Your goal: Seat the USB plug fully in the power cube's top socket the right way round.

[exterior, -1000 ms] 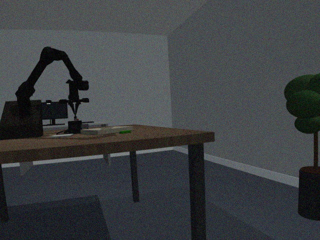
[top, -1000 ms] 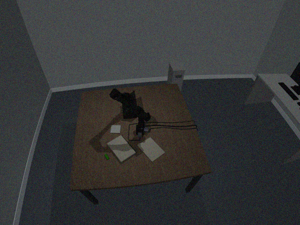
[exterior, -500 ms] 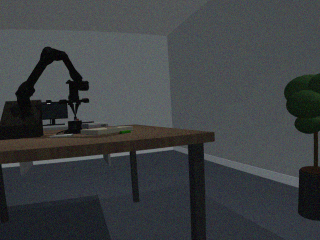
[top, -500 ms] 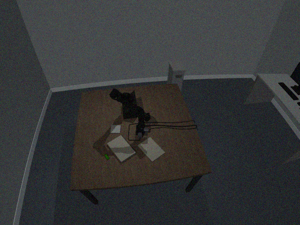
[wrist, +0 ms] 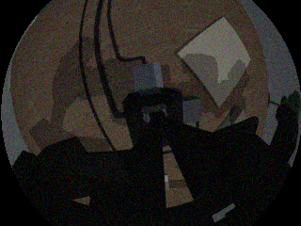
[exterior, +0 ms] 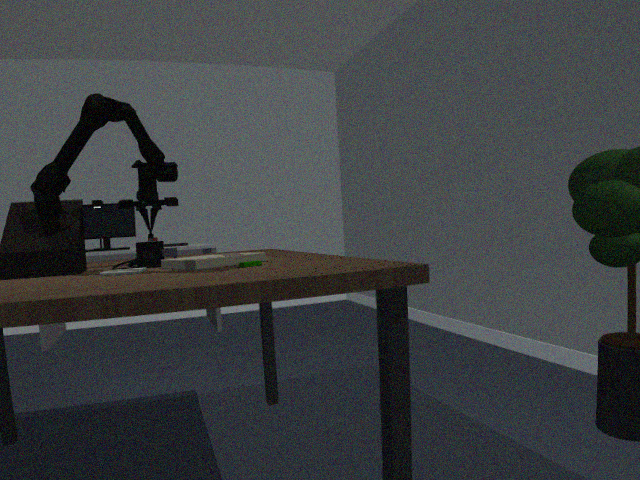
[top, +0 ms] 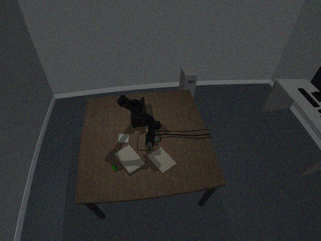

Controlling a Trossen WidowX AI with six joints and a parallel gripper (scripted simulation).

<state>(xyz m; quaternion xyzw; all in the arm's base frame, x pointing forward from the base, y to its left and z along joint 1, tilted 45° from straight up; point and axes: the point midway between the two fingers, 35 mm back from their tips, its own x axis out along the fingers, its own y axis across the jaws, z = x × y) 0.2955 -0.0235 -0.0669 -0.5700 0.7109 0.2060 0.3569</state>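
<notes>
Right now the USB plug is 20 mm below my gripper tip. The rest, counted from my gripper tip: white card (260 mm to the right, 110 mm below, 110 mm behind); green block (400 mm to the right, 200 mm ahead, 110 mm below).
</notes>
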